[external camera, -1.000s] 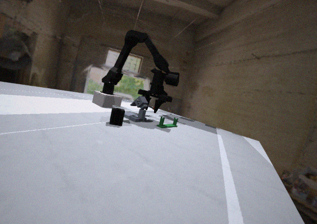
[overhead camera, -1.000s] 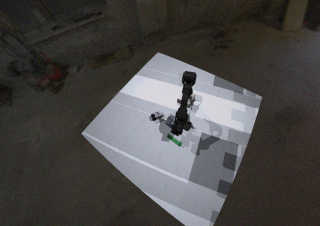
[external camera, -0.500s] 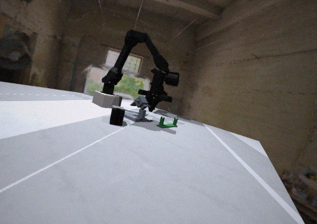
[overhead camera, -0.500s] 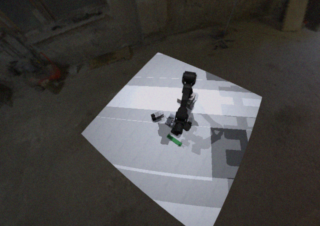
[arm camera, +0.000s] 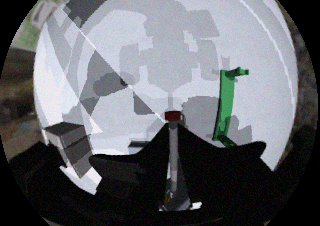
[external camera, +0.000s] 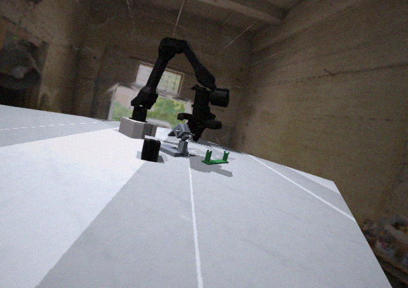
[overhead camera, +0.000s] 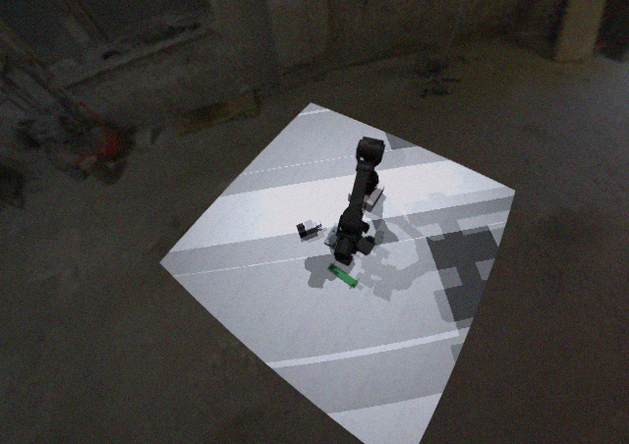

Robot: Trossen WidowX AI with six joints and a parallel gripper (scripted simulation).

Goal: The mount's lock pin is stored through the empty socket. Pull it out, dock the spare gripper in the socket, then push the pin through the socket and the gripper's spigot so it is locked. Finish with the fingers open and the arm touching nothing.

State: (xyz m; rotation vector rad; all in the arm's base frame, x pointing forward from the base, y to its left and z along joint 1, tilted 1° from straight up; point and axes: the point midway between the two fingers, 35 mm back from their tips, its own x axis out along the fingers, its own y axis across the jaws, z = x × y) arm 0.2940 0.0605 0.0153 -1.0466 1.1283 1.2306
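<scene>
Right now my gripper tip is 110 mm short of the green cradle and 30 mm above it. From my gripper tip the other things lie so: grey mount: 20 mm behind, 100 mm to the right; black spare gripper: 20 mm behind, 230 mm to the right, 30 mm below.
</scene>
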